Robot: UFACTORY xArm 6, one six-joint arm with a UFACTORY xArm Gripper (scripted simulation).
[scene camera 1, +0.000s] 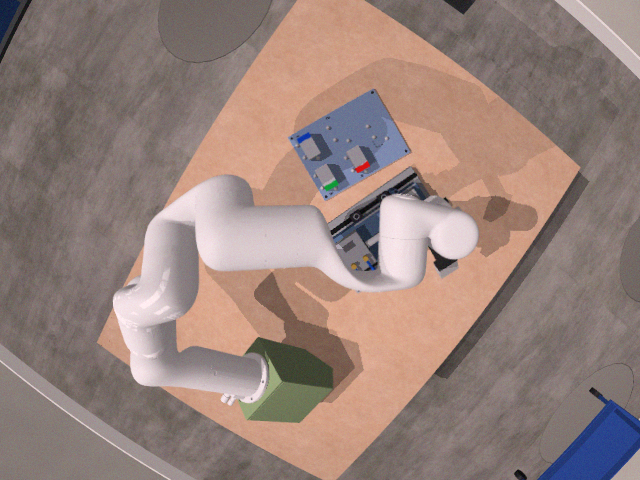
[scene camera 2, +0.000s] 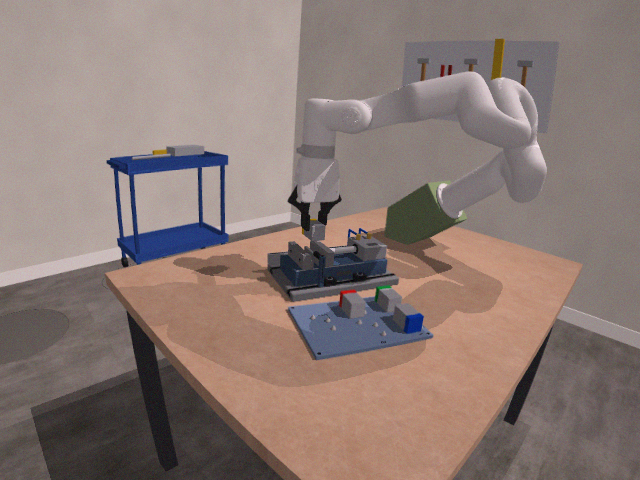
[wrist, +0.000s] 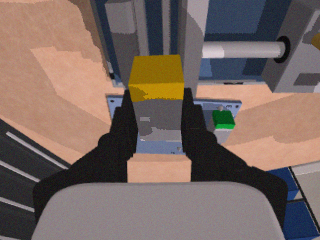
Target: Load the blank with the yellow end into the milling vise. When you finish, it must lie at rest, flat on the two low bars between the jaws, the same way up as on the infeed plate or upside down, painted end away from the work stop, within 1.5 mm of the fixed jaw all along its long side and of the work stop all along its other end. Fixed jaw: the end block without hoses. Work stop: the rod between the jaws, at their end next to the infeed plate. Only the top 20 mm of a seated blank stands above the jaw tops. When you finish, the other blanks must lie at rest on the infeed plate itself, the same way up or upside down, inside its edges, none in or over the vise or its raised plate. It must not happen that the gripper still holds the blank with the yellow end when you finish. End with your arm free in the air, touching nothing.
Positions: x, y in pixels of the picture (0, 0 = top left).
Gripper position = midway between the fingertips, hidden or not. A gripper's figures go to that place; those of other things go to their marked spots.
Scene:
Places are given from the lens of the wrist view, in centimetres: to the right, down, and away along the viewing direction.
gripper [wrist: 158, 102]: 0, -1, 14
yellow-ended blank [wrist: 156, 84]: 0, -2, 11

